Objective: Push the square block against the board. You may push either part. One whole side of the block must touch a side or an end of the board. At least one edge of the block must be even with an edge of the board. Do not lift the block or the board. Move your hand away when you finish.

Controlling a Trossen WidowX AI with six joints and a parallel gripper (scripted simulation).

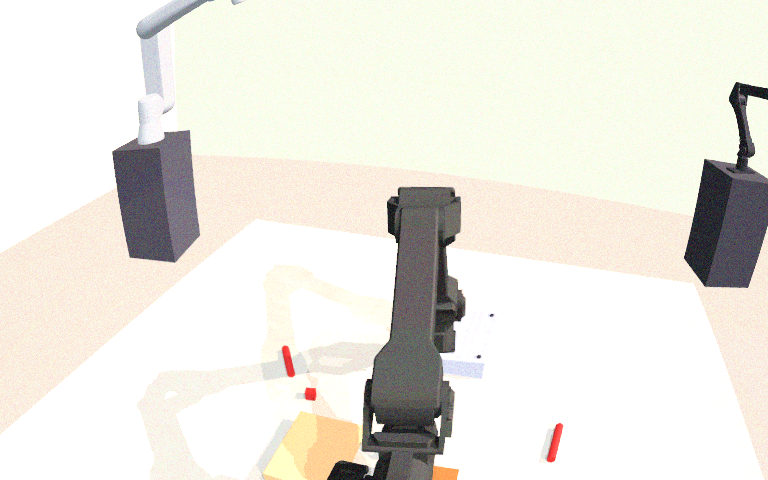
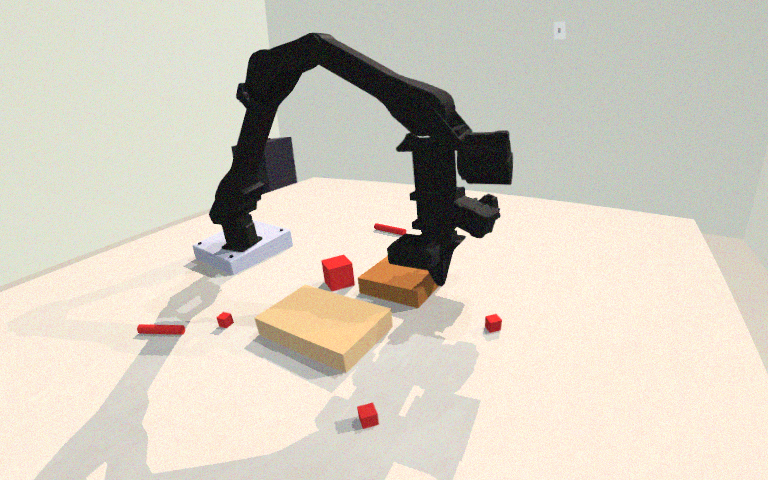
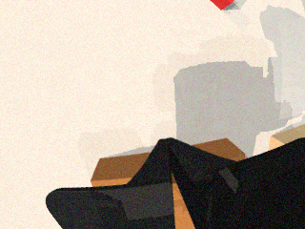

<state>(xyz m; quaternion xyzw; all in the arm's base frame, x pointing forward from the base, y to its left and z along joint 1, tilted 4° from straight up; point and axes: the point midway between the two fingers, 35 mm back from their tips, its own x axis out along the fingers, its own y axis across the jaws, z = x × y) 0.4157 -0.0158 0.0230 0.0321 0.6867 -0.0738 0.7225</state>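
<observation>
The square block lies 6 cm behind my gripper tip and 1 cm to the left of it. The rest, counted from my gripper tip: board (12 cm behind, 14 cm to the right); then red cube (17 cm behind, 2 cm to the right, 1 cm above).
</observation>
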